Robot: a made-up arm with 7 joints.
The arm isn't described. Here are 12 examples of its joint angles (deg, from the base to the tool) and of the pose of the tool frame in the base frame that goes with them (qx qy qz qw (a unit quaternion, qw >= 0); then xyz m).
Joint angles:
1: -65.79 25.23 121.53 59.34 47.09 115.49 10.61
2: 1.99 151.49 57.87 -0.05 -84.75 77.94 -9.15
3: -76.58 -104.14 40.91 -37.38 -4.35 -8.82 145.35
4: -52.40 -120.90 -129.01 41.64 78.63 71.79 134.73
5: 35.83 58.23 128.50 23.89 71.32 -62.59 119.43
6: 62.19 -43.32 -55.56 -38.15 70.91 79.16 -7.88
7: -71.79 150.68 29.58 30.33 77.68 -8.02 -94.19
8: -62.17 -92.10 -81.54 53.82 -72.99 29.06 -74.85
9: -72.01 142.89 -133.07 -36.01 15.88 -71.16 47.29
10: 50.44 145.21 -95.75 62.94 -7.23 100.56 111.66
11: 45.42 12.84 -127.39 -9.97 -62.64 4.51 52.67
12: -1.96 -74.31 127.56 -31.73 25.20 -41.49 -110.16
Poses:
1: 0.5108 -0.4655 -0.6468 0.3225 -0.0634 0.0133 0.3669
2: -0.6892 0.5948 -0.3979 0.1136 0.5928 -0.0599 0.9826
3: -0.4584 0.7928 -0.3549 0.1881 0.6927 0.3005 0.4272
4: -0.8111 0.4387 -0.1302 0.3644 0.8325 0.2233 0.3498
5: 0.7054 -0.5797 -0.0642 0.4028 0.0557 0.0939 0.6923
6: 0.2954 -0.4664 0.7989 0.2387 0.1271 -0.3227 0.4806
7: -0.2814 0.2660 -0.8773 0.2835 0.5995 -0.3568 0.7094
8: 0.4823 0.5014 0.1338 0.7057 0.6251 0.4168 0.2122
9: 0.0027 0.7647 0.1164 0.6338 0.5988 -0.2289 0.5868
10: 0.1323 -0.2082 -0.9563 0.1569 0.5411 0.1709 0.7894
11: -0.6641 -0.6520 -0.0635 0.3602 0.0313 0.0828 0.5424
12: -0.2827 0.8537 -0.3231 0.2949 0.5305 -0.0765 0.0572
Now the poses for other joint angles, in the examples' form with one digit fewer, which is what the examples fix.
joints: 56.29 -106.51 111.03 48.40 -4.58 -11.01 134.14
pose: 0.225 -0.143 0.772 0.577 0.740 -0.178 0.486
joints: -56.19 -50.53 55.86 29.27 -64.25 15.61 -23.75
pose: -0.441 -0.249 0.859 0.074 0.375 0.460 0.107
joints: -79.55 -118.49 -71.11 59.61 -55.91 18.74 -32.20
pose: 0.482 0.363 0.494 0.626 0.746 0.451 0.429
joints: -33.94 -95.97 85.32 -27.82 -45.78 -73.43 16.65
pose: 0.406 0.895 0.037 0.181 0.667 0.307 0.188
